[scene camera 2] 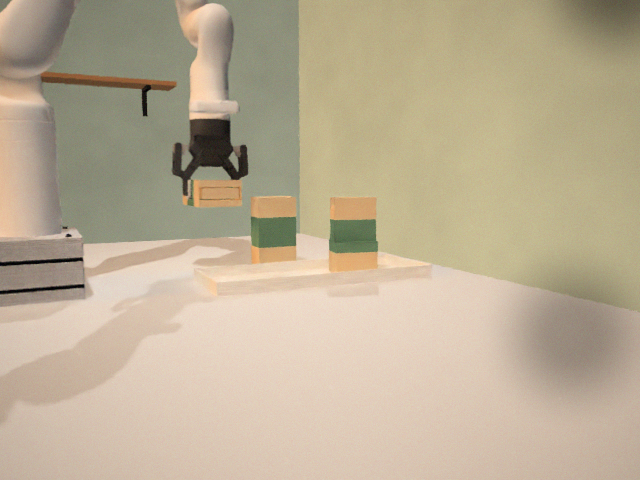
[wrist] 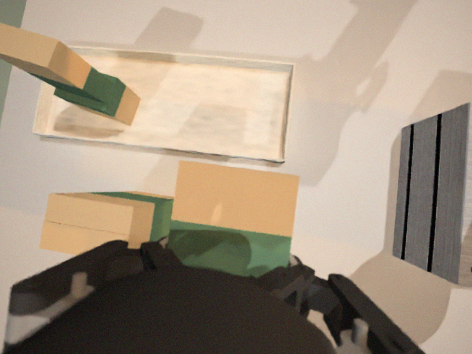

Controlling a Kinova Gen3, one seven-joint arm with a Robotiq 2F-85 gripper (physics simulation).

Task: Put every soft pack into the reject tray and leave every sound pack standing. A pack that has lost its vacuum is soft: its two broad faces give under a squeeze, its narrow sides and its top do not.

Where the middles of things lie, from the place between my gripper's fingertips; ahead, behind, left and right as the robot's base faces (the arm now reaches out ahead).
The pale reject tray [scene camera 2: 229, 280] lies 160 mm ahead of my hand, 150 mm to the right of it and 130 mm below it.
